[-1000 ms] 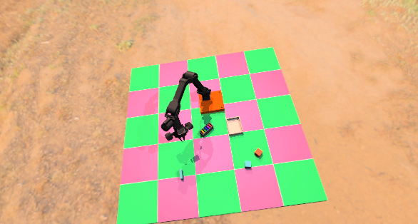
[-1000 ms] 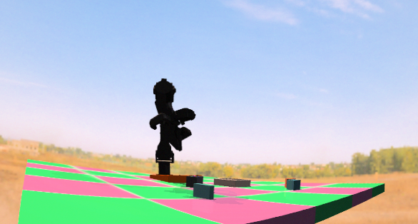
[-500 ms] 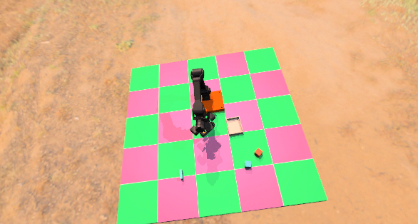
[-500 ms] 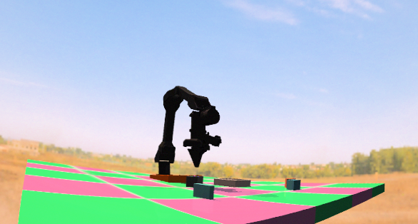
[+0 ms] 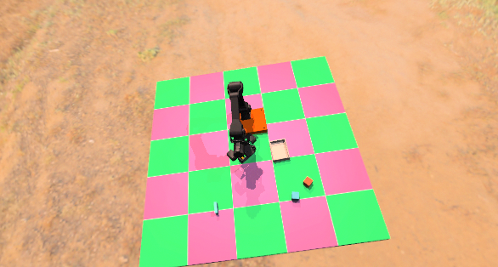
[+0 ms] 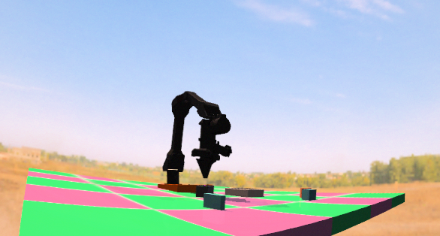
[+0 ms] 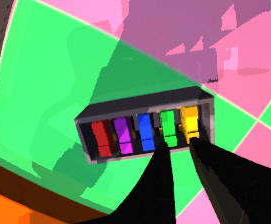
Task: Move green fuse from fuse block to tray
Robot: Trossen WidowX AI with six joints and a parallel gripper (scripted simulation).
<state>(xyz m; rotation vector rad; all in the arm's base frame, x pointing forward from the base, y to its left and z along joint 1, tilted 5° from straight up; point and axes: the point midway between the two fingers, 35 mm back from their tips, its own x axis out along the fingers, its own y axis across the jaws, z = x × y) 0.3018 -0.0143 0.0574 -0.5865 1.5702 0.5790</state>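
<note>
My gripper tip is 4 cm above the green fuse. Also, from my gripper tip: beige tray: 22 cm to the left, 7 cm below, 3 cm behind; then yellow fuse: 4 cm below, 1 cm to the right, 1 cm ahead; then thin teal bar: 30 cm ahead, 17 cm to the right, 5 cm below.
</note>
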